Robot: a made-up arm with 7 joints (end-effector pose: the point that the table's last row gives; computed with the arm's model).
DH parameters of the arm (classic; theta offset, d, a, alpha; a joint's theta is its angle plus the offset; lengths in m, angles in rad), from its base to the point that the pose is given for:
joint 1: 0 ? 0 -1.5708
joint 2: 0 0 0 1.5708
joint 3: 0 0.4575 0.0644 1.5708
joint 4: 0 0 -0.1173 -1.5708
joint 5: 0 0.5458 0 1.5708
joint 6: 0 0 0.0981 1.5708
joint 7: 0 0 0 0
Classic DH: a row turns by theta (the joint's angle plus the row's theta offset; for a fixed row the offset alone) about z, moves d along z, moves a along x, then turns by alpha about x.
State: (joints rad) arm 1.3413 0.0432 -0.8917 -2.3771 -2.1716 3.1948 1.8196
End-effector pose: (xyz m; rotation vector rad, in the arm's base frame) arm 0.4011 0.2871 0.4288 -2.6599 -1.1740 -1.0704
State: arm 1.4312 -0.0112 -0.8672 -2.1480 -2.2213 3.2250 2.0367
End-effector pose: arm 0.4200 0.3556 0.5519 -2.4039 -0.9882 -1.2952
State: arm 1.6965 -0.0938 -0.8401 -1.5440 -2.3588 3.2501 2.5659
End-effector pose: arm 0.3462 0.4466 0.8944 -1.6732 -0.5742 -1.4826
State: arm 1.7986 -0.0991 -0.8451 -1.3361 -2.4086 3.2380 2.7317
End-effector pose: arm 0.2944 0.4449 0.9998 -1.4271 -0.4595 -1.4583
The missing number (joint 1, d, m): 0.3345
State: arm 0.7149 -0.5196 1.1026 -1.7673 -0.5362 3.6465 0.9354
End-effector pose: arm -0.4147 0.3640 0.9227 -0.4967 -1.2152 -0.9109
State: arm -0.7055 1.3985 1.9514 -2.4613 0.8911 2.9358 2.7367
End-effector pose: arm 0.4332 0.3485 0.4927 0.3295 -1.7656 -2.1149
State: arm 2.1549 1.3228 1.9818 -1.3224 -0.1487 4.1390 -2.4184
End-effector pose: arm -0.7252 0.3185 0.7049 -0.0623 -1.1587 -1.1665
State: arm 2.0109 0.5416 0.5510 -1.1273 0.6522 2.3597 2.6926
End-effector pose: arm -0.5964 0.6804 0.8351 2.2916 -0.7213 -1.4019
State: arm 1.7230 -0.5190 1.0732 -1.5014 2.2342 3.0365 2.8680
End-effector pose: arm -0.5040 -0.0376 0.9940 0.9899 -1.0200 -1.5617
